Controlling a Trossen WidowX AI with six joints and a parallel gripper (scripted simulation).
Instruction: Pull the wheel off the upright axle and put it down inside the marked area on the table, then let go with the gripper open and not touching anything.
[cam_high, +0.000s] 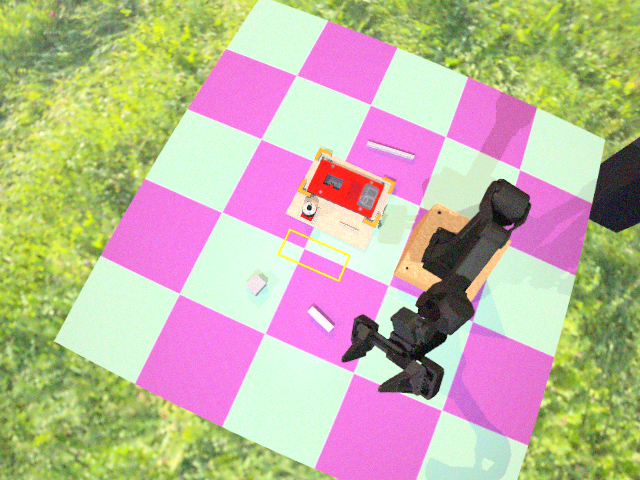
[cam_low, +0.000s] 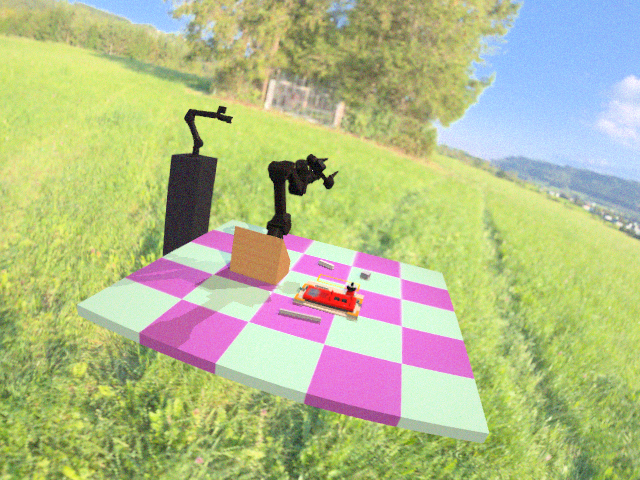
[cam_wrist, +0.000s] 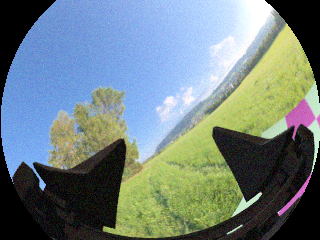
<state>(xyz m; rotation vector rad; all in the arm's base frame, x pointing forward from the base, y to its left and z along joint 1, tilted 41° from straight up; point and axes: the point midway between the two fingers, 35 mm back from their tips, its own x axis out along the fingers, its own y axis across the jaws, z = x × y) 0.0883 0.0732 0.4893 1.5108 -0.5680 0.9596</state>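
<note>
The white cube lies 46 cm below my gripper tip, 28 cm ahead of it and 11 cm to the right of it. The rest, counted from my gripper tip: long pale bar: 66 cm to the right, 47 cm below, 10 cm ahead; then short white bar: 47 cm below, 11 cm to the right, 9 cm ahead.
</note>
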